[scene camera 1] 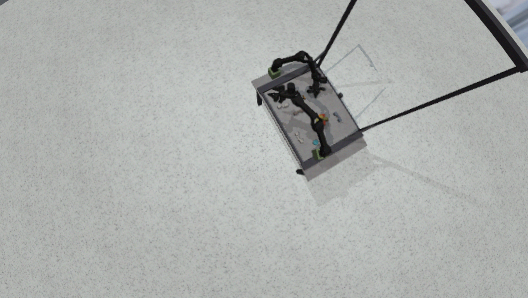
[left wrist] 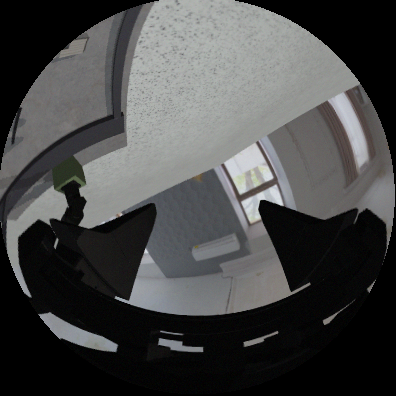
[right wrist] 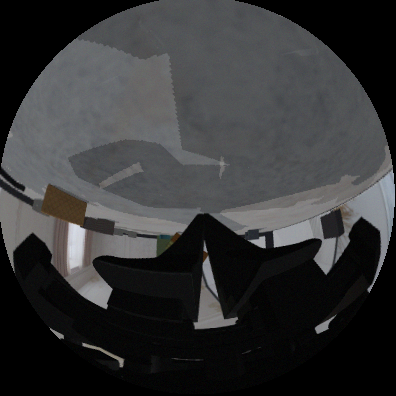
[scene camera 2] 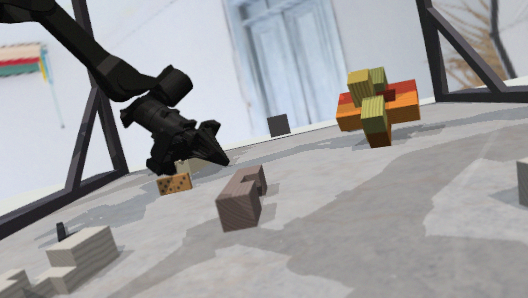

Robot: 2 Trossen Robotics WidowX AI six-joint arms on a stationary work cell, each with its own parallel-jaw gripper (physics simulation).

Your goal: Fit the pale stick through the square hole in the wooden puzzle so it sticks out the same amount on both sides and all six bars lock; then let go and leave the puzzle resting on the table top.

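Seen in the pictures: left gripper, between the fingertips: [scene camera 1: 269, 91] [left wrist: 208, 206]; right gripper, between the fingertips: [scene camera 1: 315, 98] [right wrist: 202, 218] [scene camera 2: 228, 163]; left arm's base, origin of its link: [scene camera 1: 322, 153]; right arm's base, origin of its link: [scene camera 1: 274, 69] [left wrist: 70, 186].
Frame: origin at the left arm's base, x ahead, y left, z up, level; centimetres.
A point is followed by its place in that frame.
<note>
The wooden puzzle [scene camera 1: 322, 119] [scene camera 2: 377, 107] has red, orange and yellow-green bars and rests on the table top; its dark square hole [scene camera 2: 386, 94] faces up. In the right wrist view, a bit of the puzzle [right wrist: 175, 238] {x 35.1, y -8.5, z -9.8 cm} shows behind the fingers. The pale stick [scene camera 2: 196, 165] {x 66.4, y -14.6, z -10.6 cm} lies on the table, partly hidden behind my right gripper in scene camera 2; it does not show in the right wrist view. My right gripper [scene camera 1: 315, 92] {x 59.2, y -13.3, z -11.1 cm} [scene camera 2: 227, 163] {x 59.2, y -13.3, z -11.1 cm} [right wrist: 202, 218] {x 59.2, y -13.3, z -11.1 cm} is shut and empty, low over the table, away from the puzzle. My left gripper [scene camera 1: 273, 95] {x 58.3, y 39.1, z 19.6 cm} [left wrist: 208, 206] {x 58.3, y 39.1, z 19.6 cm} is open and empty near the table's edge.
A brown notched block [scene camera 2: 240, 200] {x 45.0, y 14.5, z -9.3 cm} and a domino [scene camera 2: 174, 184] {x 61.9, y -0.4, z -10.4 cm} [right wrist: 64, 204] {x 62.4, y -1.1, z -10.6 cm} lie near my right gripper. A pale grey notched block [scene camera 2: 85, 250] {x 55.0, y 21.5, z -9.6 cm}, a dark cube [scene camera 2: 278, 125] {x 56.4, y -39.2, z -8.4 cm} and a small teal thing [scene camera 1: 315, 142] {x 12.1, y -0.2, z -9.7 cm} are on the table. My left arm [scene camera 1: 306, 110] {x 32.3, y 17.8, z 31.2 cm} stretches across above it.
</note>
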